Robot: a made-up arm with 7 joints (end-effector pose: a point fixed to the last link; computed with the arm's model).
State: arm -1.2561 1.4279 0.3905 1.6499 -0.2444 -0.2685 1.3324
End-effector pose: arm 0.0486 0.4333 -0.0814 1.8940 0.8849 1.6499
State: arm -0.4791 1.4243 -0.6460 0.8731 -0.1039 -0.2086 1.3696
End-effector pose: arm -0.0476 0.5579 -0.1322 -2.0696 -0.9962 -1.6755
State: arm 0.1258 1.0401 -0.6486 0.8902 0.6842 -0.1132 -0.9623
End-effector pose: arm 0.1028 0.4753 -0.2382 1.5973 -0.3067 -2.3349
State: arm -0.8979 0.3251 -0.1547 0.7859 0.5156 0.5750 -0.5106
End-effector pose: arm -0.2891 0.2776 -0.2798 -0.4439 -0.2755 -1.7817
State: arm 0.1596 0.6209 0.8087 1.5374 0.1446 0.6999 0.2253
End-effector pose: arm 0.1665 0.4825 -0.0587 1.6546 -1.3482 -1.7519
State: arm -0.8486 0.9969 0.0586 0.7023 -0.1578 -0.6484 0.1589
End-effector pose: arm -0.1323 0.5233 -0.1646 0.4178 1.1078 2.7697
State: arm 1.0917 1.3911 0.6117 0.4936 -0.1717 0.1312 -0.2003
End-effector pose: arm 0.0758 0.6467 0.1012 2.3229 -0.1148 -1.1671
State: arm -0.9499 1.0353 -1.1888 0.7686 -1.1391 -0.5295 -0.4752
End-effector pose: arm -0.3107 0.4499 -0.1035 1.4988 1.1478 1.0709
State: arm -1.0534 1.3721 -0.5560 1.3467 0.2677 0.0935 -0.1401
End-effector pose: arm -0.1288 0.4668 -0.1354 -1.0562 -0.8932 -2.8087
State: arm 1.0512 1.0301 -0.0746 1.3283 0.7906 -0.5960 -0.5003
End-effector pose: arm 0.2620 0.4396 0.0970 -2.3632 0.8872 0.1742
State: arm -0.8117 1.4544 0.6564 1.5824 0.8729 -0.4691 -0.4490
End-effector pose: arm 0.1451 0.4641 0.0241 -1.7409 1.1197 1.6996
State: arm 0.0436 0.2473 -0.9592 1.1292 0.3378 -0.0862 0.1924
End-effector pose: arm 0.0533 0.0967 -0.3327 0.1924 2.2631 1.7061
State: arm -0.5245 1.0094 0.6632 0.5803 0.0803 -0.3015 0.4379
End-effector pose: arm -0.0392 0.5891 -0.1347 0.7178 -0.9404 -2.5525
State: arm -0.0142 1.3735 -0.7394 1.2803 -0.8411 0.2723 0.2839
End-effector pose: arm 0.0866 0.4714 -0.1781 0.8109 -0.3578 2.4237
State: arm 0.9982 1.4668 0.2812 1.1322 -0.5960 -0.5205 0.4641
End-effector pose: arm 0.1102 0.5304 0.1832 -1.1874 -0.5444 2.1833
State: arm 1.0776 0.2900 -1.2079 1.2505 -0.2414 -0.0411 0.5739
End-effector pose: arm 0.3433 0.0783 -0.1280 0.1080 0.6785 1.4596
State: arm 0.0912 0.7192 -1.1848 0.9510 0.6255 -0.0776 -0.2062
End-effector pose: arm 0.0233 0.3139 -0.3556 0.0428 -1.6492 -2.6105
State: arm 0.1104 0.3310 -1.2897 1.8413 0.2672 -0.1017 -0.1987
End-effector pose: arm 0.0069 0.0505 -0.2069 -0.1400 2.2228 1.0779
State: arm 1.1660 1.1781 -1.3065 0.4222 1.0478 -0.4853 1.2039
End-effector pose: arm 0.2293 0.5629 -0.1013 -0.3583 1.6573 2.0211
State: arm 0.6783 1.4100 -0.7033 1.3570 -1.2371 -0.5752 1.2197
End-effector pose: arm 0.2008 0.4621 -0.0575 1.6167 -0.5921 2.1001
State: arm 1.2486 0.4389 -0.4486 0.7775 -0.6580 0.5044 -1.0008
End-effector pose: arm 0.4449 0.2848 0.0189 -2.3196 -0.5790 1.8563
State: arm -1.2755 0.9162 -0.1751 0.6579 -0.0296 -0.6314 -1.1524
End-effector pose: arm -0.2694 0.4943 -0.0772 -0.3697 0.1922 3.0002
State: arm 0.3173 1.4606 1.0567 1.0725 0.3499 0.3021 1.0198
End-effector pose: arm 0.0502 0.5743 0.2025 -1.5699 1.1669 1.8371
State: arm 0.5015 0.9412 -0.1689 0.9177 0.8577 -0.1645 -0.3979
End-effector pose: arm 0.2437 0.4786 -0.1317 2.1436 -1.2268 -1.5431
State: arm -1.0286 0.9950 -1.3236 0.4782 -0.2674 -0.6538 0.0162
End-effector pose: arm -0.3297 0.4974 -0.0463 2.2231 1.3053 1.4947
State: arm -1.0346 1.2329 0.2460 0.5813 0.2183 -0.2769 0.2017
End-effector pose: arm -0.0952 0.6034 -0.0718 -0.1799 -0.5393 -2.7665
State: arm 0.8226 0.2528 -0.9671 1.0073 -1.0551 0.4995 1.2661
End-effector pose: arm 0.3409 0.1134 -0.2070 0.8731 0.3689 2.4472
